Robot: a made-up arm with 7 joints.
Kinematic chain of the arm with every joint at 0, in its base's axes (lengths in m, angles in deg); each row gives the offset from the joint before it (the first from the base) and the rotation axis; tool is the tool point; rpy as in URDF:
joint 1: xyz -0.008 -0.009 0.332 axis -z
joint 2: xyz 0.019 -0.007 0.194 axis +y
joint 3: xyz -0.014 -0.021 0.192 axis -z
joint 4: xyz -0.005 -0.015 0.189 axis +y
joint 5: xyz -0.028 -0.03 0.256 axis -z
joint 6: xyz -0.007 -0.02 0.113 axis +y
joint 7: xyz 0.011 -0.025 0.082 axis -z
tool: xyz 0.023 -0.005 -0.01 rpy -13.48 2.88 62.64
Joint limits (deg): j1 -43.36..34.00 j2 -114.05..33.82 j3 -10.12..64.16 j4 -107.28..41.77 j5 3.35..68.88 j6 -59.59..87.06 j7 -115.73..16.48
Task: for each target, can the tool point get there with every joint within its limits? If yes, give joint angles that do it. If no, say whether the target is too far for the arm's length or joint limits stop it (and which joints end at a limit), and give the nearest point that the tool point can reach.
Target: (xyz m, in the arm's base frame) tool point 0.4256 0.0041 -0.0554
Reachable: no: joint limits stop it (at a limit: joint 1, joint 2, joint 3, joint 4, joint 7) | nearest point 0.1290 -0.1166 0.0878 | short by 0.351 m
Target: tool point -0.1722 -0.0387 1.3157
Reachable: yes | joints -22.10 4.67 37.77 -22.66 44.75 -6.60 -2.81
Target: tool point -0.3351 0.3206 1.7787
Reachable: no: too far | nearest point -0.2254 0.1642 1.3077 | short by 0.508 m
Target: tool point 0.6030 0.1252 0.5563
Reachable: no: joint limits stop it (at a limit: joint 2, joint 3, joint 4, joint 5) | nearest point 0.5658 0.1170 0.8951 | short by 0.341 m
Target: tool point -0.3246 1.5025 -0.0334
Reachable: no: too far | nearest point -0.3306 0.5630 0.2250 | short by 0.974 m
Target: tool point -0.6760 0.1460 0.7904
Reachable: yes | joints 3.51 -40.54 30.29 -44.52 59.45 -30.90 -32.52
